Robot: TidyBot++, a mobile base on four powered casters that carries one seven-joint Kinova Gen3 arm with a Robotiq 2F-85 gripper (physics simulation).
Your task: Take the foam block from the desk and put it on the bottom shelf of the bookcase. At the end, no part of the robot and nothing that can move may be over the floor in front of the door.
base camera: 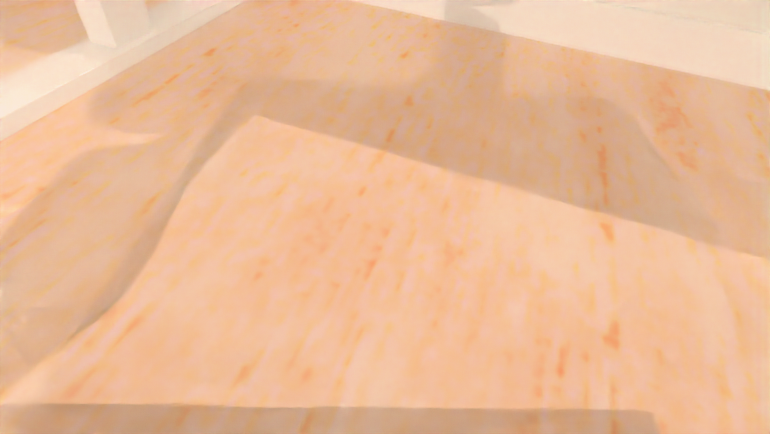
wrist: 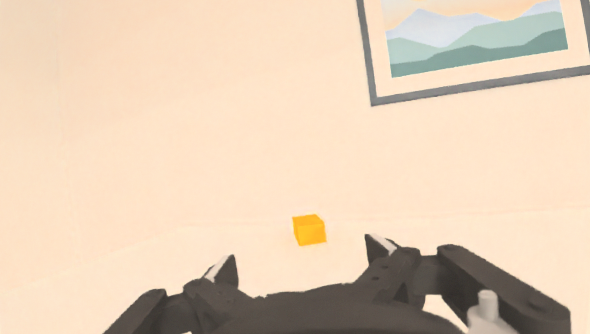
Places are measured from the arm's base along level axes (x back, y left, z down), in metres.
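Pixels of known places: gripper, fingertip midpoint: [wrist: 301,258].
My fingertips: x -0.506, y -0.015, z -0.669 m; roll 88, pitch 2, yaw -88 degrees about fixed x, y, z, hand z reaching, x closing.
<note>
Behind a point stands the place of what it marks.
The foam block [wrist: 309,230] {x -0.862, y -0.048, z -0.585 m}, a small orange-yellow block, sits on the pale desk top [wrist: 210,250] {x -0.902, y 0.184, z -0.553 m} near the wall in the wrist view. It shows beyond and between the fingertips, apart from them. My gripper [wrist: 301,258] {x -0.506, y -0.015, z -0.669 m} is open and empty, its two fingers at the bottom of the wrist view. The front edge of the desk does not show in the wrist view. The bookcase and the door cannot be made out in either view.
A framed landscape picture [wrist: 373,75] {x -0.984, y -0.281, z -0.948 m} hangs on the wall [wrist: 200,125] {x -1.212, y 0.274, z -0.908 m} above and right of the block. In the base camera view, a white base rail with an upright [base camera: 97,24] {x -0.767, y 0.391, z 0.339 m} stands at the top left, and a pale skirting or panel [base camera: 620,37] {x -0.920, y -0.488, z 0.359 m} runs along the top right. Shadows lie across the wooden floor [base camera: 377,269] {x -0.378, y -0.024, z 0.397 m}.
</note>
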